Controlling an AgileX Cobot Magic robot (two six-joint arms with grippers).
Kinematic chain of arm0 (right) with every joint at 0, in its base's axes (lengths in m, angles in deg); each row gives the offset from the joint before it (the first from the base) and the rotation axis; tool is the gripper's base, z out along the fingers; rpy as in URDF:
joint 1: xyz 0 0 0.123 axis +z
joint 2: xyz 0 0 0 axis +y
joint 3: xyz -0.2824 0 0.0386 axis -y
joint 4: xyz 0.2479 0 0.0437 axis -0.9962 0 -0.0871
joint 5: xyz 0 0 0 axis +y
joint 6: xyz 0.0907 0 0.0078 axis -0.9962 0 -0.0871
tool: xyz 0 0 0 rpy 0 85 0
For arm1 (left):
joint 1: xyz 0 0 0.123 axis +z
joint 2: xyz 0 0 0 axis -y
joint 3: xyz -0.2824 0 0.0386 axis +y
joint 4: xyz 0.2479 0 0.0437 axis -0.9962 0 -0.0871
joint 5: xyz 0 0 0 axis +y
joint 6: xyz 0.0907 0 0.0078 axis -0.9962 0 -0.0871
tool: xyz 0 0 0 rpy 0 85 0
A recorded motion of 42 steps. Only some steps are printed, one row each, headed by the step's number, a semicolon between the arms.
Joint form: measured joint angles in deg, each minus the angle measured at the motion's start. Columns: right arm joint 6, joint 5, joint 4, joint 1, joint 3, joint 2; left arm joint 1, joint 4, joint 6, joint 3, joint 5, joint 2.
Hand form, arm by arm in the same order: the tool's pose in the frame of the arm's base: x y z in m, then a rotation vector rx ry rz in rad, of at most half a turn. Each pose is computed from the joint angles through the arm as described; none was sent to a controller.
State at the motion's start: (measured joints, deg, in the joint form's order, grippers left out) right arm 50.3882 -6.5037 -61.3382 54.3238 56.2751 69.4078; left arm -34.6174 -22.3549 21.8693 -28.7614 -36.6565 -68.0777
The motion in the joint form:
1: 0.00 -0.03 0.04 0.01 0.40 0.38; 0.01 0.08 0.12 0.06 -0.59 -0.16
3: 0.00 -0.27 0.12 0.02 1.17 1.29; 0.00 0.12 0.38 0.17 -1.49 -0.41
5: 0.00 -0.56 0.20 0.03 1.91 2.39; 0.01 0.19 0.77 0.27 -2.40 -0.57
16: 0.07 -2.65 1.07 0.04 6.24 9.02; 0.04 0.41 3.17 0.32 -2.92 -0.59
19: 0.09 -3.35 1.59 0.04 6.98 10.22; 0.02 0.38 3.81 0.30 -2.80 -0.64
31: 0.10 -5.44 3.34 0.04 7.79 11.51; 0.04 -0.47 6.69 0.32 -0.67 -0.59
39: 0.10 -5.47 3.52 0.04 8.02 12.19; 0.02 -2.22 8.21 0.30 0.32 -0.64
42: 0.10 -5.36 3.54 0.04 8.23 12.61; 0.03 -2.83 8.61 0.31 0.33 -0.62
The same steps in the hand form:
1: 0.1707 0.2225 0.3798 -0.5634 1.6211 0.7733; 0.1847 -0.1528 0.2763 0.6022 1.4877 -0.7064
3: 0.1735 0.2258 0.3801 -0.5621 1.6212 0.7693; 0.1847 -0.1533 0.2760 0.5979 1.4808 -0.7174
5: 0.1768 0.2299 0.3792 -0.5616 1.6244 0.7632; 0.1846 -0.1536 0.2762 0.5907 1.4731 -0.7301
16: 0.1973 0.2538 0.3714 -0.5606 1.6391 0.7165; 0.1846 -0.1535 0.2767 0.5560 1.4827 -0.7674
19: 0.2012 0.2578 0.3697 -0.5613 1.6368 0.7007; 0.1847 -0.1536 0.2764 0.5492 1.4893 -0.7752
31: 0.2067 0.2611 0.3693 -0.5591 1.6134 0.6593; 0.1848 -0.1534 0.2730 0.5318 1.5404 -0.7917
39: 0.2085 0.2636 0.3668 -0.5647 1.6183 0.6540; 0.1841 -0.1542 0.2709 0.5475 1.5613 -0.7957
42: 0.2095 0.2653 0.3655 -0.5682 1.6221 0.6533; 0.1837 -0.1545 0.2707 0.5540 1.5619 -0.7982

